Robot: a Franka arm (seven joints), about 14 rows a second.
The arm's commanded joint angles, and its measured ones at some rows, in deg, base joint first. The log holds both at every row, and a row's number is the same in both.
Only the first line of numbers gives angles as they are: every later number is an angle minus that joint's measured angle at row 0.
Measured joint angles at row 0:
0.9, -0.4, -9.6, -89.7, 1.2, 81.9, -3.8
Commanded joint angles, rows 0 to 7:
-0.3, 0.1, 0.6, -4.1, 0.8, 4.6, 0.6
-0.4, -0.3, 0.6, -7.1, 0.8, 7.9, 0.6
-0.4, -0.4, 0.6, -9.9, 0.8, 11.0, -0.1
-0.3, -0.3, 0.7, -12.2, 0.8, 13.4, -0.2
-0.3, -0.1, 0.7, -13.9, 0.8, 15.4, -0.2
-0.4, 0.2, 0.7, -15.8, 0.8, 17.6, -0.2
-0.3, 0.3, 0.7, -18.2, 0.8, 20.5, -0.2
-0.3, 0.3, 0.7, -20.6, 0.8, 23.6, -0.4
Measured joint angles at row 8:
0.0, 1.3, 0.5, -16.0, 0.0, 18.8, 0.0
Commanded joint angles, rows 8 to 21:
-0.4, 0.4, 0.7, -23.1, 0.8, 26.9, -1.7
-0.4, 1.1, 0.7, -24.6, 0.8, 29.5, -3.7
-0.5, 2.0, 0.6, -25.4, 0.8, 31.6, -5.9
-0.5, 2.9, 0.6, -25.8, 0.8, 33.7, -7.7
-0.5, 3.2, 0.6, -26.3, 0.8, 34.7, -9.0
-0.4, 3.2, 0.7, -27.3, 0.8, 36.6, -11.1
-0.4, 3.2, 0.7, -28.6, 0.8, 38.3, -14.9
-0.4, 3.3, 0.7, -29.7, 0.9, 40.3, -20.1
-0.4, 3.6, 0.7, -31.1, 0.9, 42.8, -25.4
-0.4, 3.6, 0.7, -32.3, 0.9, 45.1, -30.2
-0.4, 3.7, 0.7, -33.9, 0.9, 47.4, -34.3
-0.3, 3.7, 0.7, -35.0, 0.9, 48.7, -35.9
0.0, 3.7, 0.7, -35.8, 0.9, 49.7, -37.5
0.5, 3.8, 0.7, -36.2, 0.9, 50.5, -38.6
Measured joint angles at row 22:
0.0, 4.4, 0.6, -34.4, 0.0, 48.2, -34.8
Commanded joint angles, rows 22 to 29:
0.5, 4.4, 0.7, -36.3, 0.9, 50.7, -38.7
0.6, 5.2, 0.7, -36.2, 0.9, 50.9, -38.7
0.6, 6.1, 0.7, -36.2, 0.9, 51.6, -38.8
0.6, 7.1, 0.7, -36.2, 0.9, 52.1, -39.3
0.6, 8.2, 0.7, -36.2, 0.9, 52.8, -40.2
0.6, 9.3, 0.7, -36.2, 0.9, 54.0, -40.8
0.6, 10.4, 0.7, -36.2, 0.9, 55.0, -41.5
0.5, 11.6, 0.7, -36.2, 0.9, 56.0, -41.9
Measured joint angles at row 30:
0.4, 9.5, 0.9, -36.2, 0.0, 53.6, -39.7
